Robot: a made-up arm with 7 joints.
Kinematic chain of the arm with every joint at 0, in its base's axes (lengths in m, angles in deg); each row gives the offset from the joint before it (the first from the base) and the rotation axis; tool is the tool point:
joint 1: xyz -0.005 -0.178 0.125 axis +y
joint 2: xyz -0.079 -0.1 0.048 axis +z
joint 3: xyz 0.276 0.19 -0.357 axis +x
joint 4: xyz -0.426 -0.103 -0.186 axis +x
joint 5: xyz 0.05 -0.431 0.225 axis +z
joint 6: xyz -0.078 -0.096 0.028 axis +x
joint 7: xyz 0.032 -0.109 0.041 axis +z
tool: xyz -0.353 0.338 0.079
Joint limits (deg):
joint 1: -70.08..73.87
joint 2: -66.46..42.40
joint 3: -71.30..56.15
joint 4: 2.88..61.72
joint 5: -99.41..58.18
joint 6: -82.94..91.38
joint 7: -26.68..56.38
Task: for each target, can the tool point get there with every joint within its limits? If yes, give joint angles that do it. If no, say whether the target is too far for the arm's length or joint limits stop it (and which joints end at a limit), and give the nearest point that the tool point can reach.
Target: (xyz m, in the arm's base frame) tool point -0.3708 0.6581 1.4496
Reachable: no: joint limits stop it (at a limit: joint 1, joint 2, joint 4, joint 7) | nearest point -0.3066 0.1143 1.0112 | short by 0.701 m
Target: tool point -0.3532 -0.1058 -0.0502
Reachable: yes | joints -14.60 -26.14 -33.72 26.63 -51.74 -19.51 15.33
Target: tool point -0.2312 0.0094 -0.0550
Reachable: yes | joints -46.54 -3.37 -61.13 32.16 -83.89 -61.03 49.51
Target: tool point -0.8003 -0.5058 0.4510
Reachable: yes | joints 28.50 -37.30 -57.37 47.93 42.29 -67.70 6.12
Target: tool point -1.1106 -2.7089 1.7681
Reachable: no: too far | nearest point -0.6261 -1.1787 0.7244 | short by 1.914 m
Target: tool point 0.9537 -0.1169 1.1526
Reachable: no: joint limits stop it (at a limit: joint 1, joint 2, joint 3, joint 7) | nearest point 0.5728 -0.1768 0.8396 | short by 0.497 m
